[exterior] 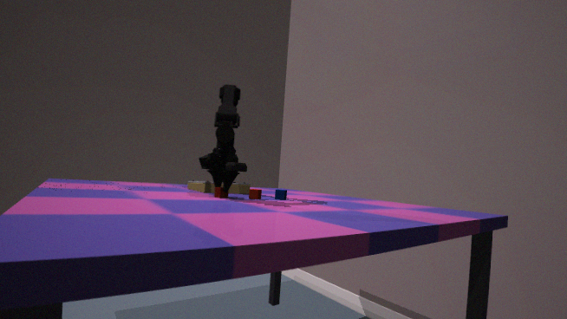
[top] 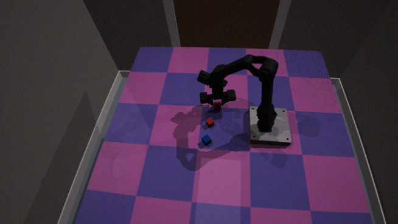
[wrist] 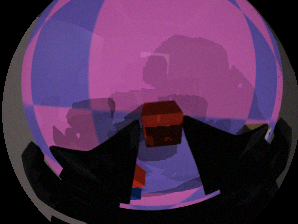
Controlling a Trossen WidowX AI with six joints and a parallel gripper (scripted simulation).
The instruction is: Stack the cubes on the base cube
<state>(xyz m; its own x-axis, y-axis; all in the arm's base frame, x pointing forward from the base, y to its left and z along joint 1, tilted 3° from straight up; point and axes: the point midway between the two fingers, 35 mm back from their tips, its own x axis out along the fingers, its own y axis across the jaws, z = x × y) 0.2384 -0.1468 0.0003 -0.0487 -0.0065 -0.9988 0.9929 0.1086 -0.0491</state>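
My gripper tip is now 6 cm short of the blue base cube and 21 cm to the right of it.
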